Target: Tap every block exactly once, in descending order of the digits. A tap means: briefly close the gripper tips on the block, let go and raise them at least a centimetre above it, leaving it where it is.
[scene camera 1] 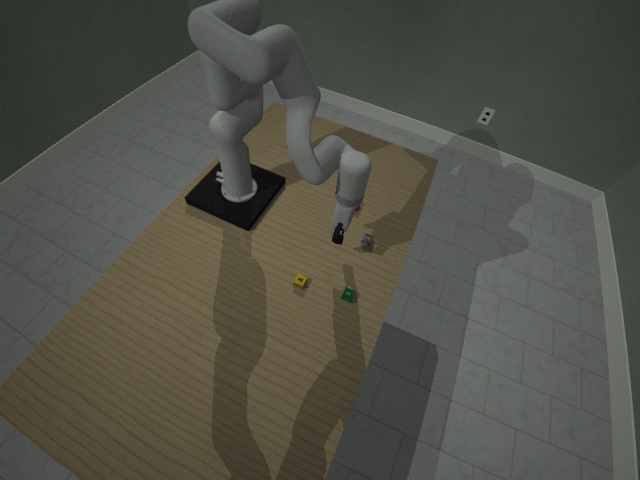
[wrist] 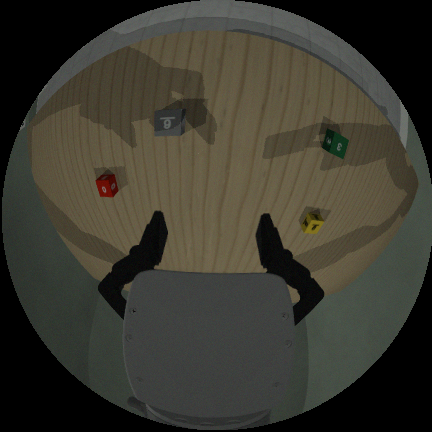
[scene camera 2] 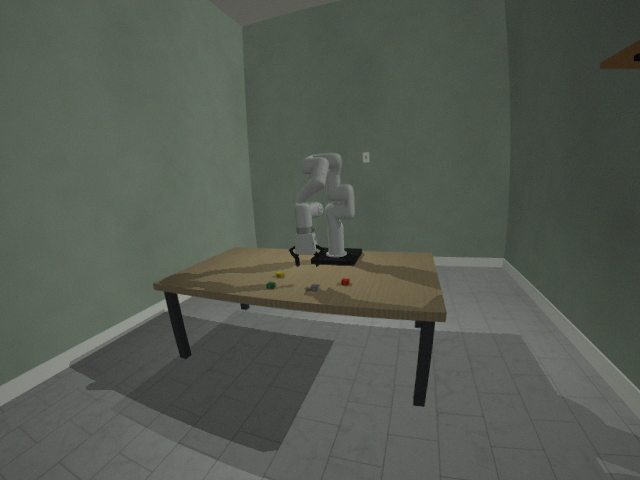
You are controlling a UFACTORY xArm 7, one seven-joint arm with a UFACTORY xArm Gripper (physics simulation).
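Note:
My gripper (scene camera 1: 338, 241) (scene camera 2: 307, 264) (wrist: 211, 222) is open and empty, raised above the table, between the red and yellow blocks in the wrist view. A grey block (scene camera 1: 367, 239) (scene camera 2: 314, 287) (wrist: 169, 123) shows a 6 or 9 with a bar above it, ahead and left of the fingertips in the wrist view. A red block (scene camera 1: 357, 208) (scene camera 2: 345, 281) (wrist: 106, 186), marked 0, is left there and partly hidden behind the arm in scene camera 1. A green block (scene camera 1: 348, 295) (scene camera 2: 270, 285) (wrist: 338, 145), marked 3, is ahead right. A yellow block (scene camera 1: 300, 281) (scene camera 2: 280, 274) (wrist: 313, 223), marked 1, is right.
The blocks stand apart on the wooden table (scene camera 1: 155, 310) (scene camera 2: 392, 281). The arm rises from a black base plate (scene camera 1: 204, 193) (scene camera 2: 351, 254) at the table's far side in scene camera 2. Arm shadows lie across the table.

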